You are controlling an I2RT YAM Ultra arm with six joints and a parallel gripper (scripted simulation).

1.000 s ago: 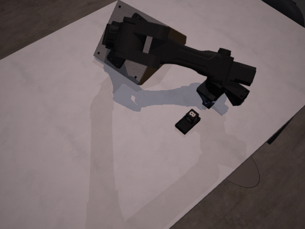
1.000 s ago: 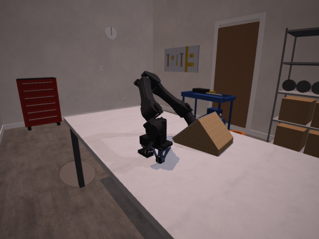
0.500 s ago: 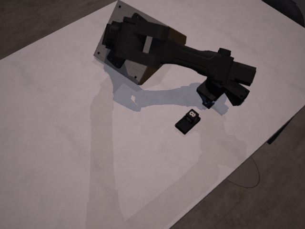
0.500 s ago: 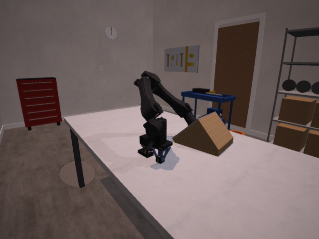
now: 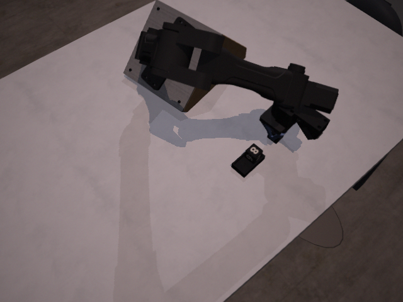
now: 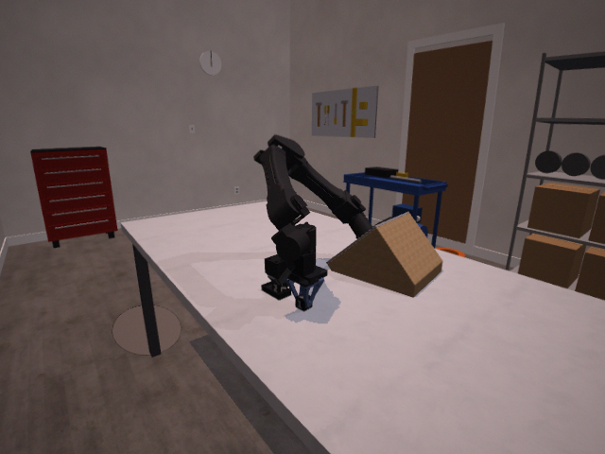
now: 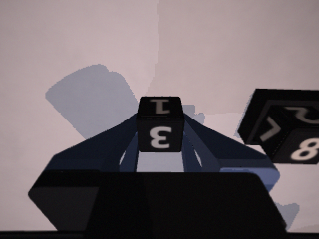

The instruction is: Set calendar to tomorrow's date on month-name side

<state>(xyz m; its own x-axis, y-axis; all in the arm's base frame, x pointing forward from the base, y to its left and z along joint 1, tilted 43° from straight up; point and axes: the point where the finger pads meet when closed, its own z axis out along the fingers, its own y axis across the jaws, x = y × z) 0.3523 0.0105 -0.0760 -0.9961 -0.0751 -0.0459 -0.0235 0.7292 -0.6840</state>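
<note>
My gripper is now right at the black cube. From my hand the other things lie so: black tray: 110 mm to the right, 10 mm below.
</note>
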